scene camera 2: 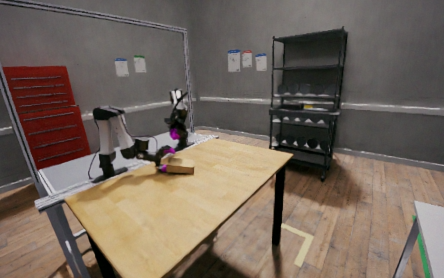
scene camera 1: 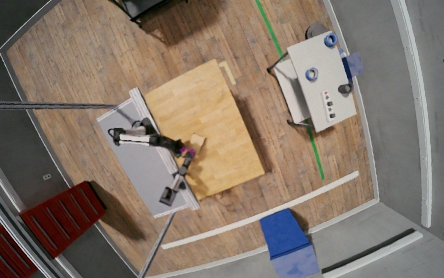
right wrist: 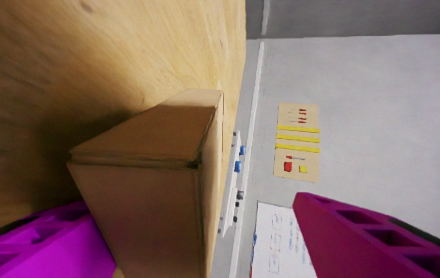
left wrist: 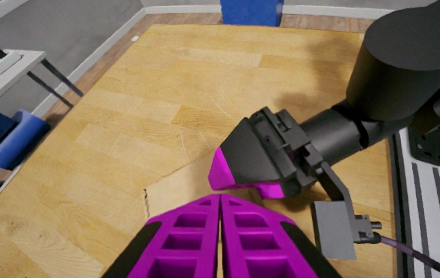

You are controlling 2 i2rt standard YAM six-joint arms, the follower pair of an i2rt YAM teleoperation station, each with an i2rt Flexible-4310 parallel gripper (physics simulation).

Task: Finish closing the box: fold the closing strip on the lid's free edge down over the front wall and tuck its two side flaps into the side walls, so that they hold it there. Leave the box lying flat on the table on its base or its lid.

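The brown cardboard box (scene camera 1: 198, 142) (scene camera 2: 181, 167) (left wrist: 175, 192) (right wrist: 142, 215) is on the table, its broad face up. In the right wrist view a narrow seam runs along the corner between two walls, with a small dark gap at its end. Whether the strip's side flaps are tucked in cannot be told. My right gripper (scene camera 2: 166, 159) (left wrist: 227, 190) is open around the box's near corner: one finger is low against it, the other stands apart above the upper face. My left gripper (scene camera 2: 174, 133) (left wrist: 220, 201) is shut and empty, above the box; it hides part of it in the left wrist view.
The wooden table (scene camera 1: 220, 100) (scene camera 2: 215, 200) (left wrist: 125, 70) carries the box. The grey arm base (scene camera 1: 145, 172) runs along one side. The right arm reaches across the right side of the left wrist view, close to the left gripper.
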